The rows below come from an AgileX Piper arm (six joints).
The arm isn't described. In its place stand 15 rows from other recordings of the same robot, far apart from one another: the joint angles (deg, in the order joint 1, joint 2, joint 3, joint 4, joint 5, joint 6), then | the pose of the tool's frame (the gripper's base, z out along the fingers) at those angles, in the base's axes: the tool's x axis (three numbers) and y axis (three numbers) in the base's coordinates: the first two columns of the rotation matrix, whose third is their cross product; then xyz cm.
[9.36, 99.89, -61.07, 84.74, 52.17, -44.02] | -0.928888 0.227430 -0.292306 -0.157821 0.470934 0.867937 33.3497 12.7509 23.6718
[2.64, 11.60, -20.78, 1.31, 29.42, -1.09] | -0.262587 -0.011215 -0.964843 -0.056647 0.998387 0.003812 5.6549 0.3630 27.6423
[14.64, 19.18, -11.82, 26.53, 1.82, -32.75] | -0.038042 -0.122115 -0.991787 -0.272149 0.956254 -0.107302 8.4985 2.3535 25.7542
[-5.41, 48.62, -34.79, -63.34, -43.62, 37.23] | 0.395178 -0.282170 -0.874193 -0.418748 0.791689 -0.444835 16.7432 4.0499 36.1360
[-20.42, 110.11, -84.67, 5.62, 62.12, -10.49] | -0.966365 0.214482 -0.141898 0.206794 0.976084 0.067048 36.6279 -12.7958 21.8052
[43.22, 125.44, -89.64, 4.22, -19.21, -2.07] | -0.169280 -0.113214 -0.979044 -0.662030 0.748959 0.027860 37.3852 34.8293 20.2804
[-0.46, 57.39, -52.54, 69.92, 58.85, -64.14] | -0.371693 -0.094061 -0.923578 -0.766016 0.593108 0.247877 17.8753 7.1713 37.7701
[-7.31, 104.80, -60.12, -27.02, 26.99, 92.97] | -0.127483 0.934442 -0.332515 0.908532 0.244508 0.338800 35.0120 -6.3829 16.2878
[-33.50, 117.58, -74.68, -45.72, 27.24, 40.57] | -0.725112 0.444623 -0.525855 0.645297 0.705325 -0.293443 33.5700 -25.7956 14.6084
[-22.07, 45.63, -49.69, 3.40, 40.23, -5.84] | -0.497769 0.140821 -0.855801 0.317426 0.947850 -0.028660 14.2294 -5.3931 36.6053
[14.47, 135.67, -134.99, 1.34, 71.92, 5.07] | -0.915778 -0.137616 -0.377377 -0.171249 0.983584 0.056891 49.5301 12.9906 24.9398
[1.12, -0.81, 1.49, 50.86, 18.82, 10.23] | -0.298940 0.828888 -0.472842 -0.017895 0.490544 0.871233 5.2295 2.3796 18.6420
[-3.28, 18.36, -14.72, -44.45, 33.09, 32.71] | -0.443833 -0.082647 -0.892290 0.353256 0.898967 -0.258978 6.9248 -3.8817 24.2866
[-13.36, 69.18, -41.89, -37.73, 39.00, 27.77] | -0.819319 0.140837 -0.555771 0.382713 0.856125 -0.347247 21.0150 -8.5929 25.7169
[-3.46, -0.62, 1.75, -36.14, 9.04, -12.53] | -0.153851 -0.735824 -0.659465 0.056399 0.659783 -0.749337 5.5726 -1.1817 19.1940
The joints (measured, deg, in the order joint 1, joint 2, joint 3, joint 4, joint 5, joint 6), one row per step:
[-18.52, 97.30, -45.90, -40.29, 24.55, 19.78]
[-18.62, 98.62, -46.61, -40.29, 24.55, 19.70]
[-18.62, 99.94, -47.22, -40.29, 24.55, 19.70]
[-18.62, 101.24, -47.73, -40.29, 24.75, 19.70]
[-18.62, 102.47, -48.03, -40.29, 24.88, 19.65]
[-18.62, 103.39, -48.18, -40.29, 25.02, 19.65]
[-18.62, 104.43, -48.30, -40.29, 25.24, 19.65]
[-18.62, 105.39, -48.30, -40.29, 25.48, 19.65]
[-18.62, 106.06, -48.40, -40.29, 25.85, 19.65]
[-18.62, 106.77, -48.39, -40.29, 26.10, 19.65]
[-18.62, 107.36, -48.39, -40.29, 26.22, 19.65]
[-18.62, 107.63, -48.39, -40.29, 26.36, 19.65]
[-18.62, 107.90, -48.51, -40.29, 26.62, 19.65]
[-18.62, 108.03, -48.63, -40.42, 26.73, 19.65]
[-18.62, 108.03, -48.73, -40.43, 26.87, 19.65]
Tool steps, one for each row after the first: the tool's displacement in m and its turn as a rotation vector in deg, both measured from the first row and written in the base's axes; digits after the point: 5 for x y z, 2 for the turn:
[0.00329, -0.00166, -0.00416, 0.17, 0.61, -0.03]
[0.00630, -0.00267, -0.00883, 0.40, 1.28, -0.03]
[0.00851, -0.00362, -0.01391, 0.61, 2.21, -0.12]
[0.00984, -0.00419, -0.01946, 0.86, 3.22, -0.13]
[0.01038, -0.00451, -0.02392, 1.08, 4.07, -0.19]
[0.01061, -0.00480, -0.02917, 1.32, 5.14, -0.28]
[0.01020, -0.00490, -0.03441, 1.57, 6.26, -0.38]
[0.01001, -0.00520, -0.03774, 1.67, 7.13, -0.53]
[0.00946, -0.00526, -0.04164, 1.84, 8.03, -0.63]
[0.00914, -0.00526, -0.04484, 2.00, 8.70, -0.67]
[0.00885, -0.00530, -0.04631, 2.05, 9.08, -0.73]
[0.00892, -0.00558, -0.04739, 2.04, 9.45, -0.84]
[0.00928, -0.00588, -0.04768, 1.94, 9.58, -0.78]
[0.00953, -0.00611, -0.04736, 1.87, 9.61, -0.83]

